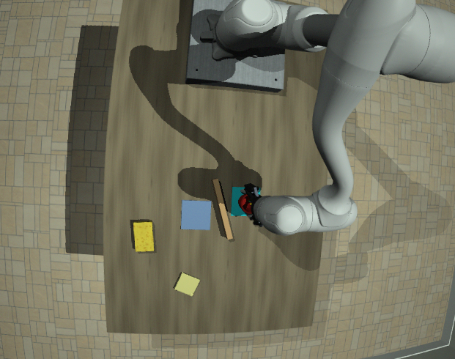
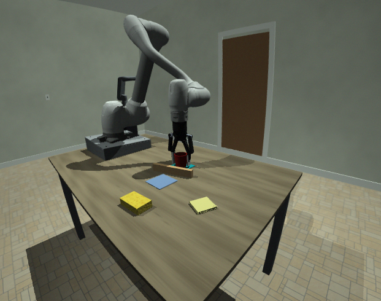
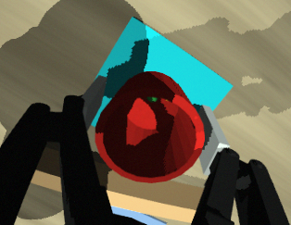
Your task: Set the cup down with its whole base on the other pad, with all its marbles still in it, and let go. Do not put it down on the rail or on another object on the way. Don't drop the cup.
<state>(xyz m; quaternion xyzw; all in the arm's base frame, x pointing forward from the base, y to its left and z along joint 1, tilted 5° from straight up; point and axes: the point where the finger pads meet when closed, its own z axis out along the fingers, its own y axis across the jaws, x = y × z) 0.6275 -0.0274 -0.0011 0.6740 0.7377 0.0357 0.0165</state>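
Right now my hand is 20 mm above the red cup. Round my hand: wooden rail (100 mm to the right, 30 mm below, 10 mm ahead).
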